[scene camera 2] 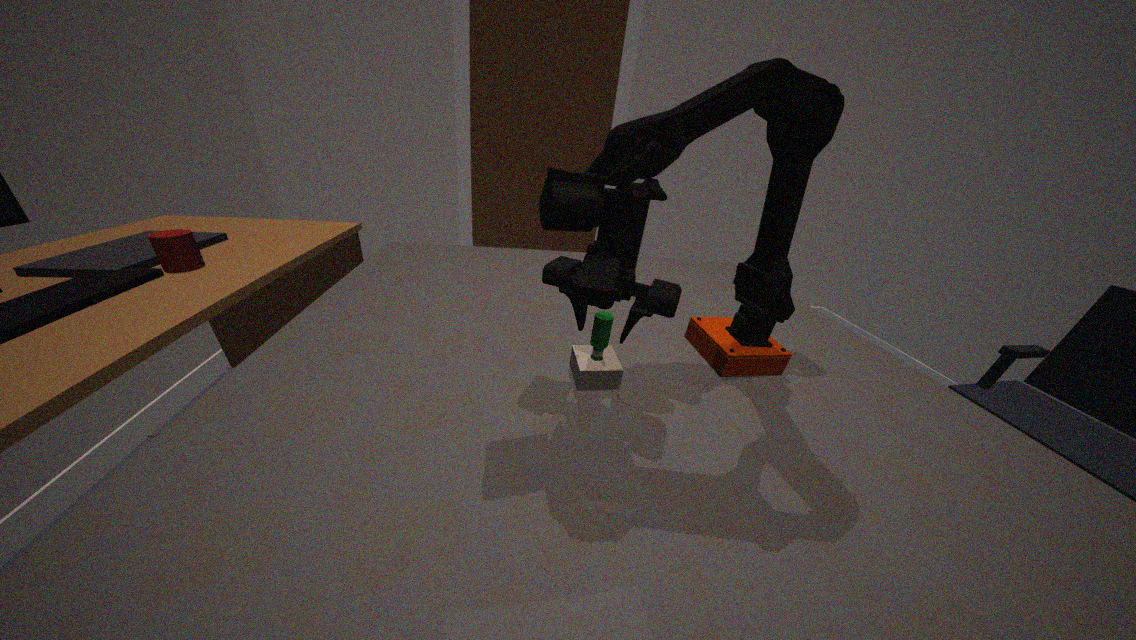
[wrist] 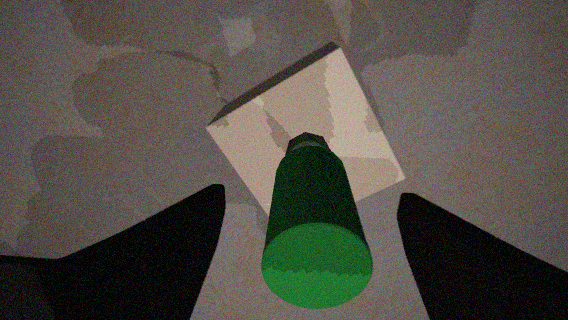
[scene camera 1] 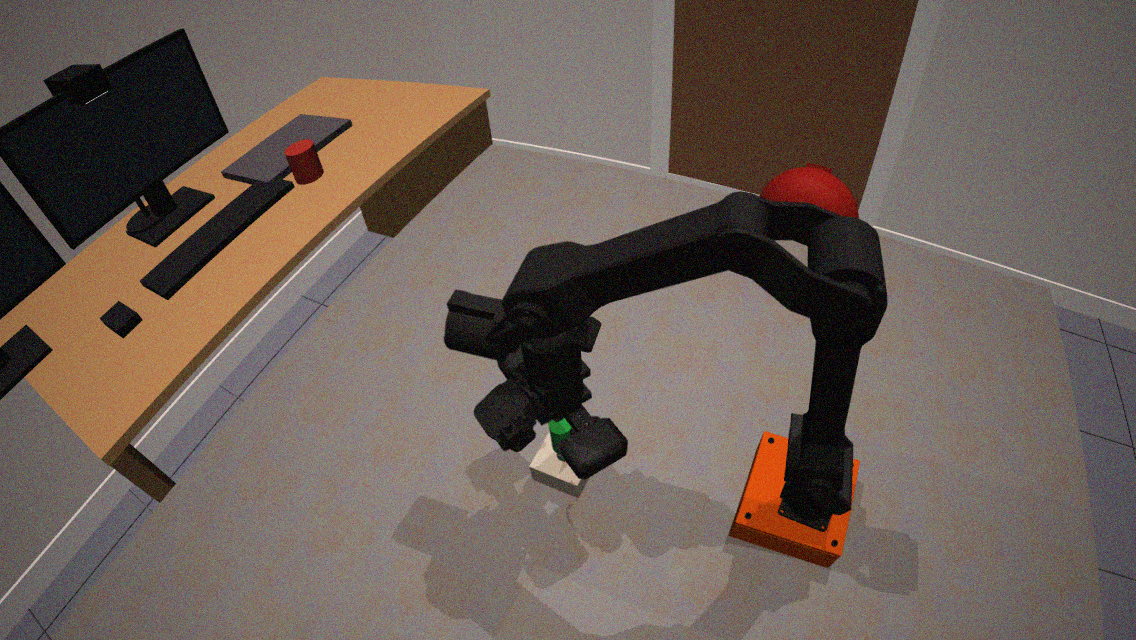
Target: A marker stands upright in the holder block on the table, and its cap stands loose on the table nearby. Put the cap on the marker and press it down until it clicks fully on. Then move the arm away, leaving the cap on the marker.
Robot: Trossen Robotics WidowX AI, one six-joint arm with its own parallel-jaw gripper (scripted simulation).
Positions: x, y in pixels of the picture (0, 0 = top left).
Scene:
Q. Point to a green cap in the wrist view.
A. At 316, 253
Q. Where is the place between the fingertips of the gripper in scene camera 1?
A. At 563, 439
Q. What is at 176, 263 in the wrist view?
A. The gripper.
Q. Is the gripper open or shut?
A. Open.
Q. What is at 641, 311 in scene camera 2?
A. The gripper.

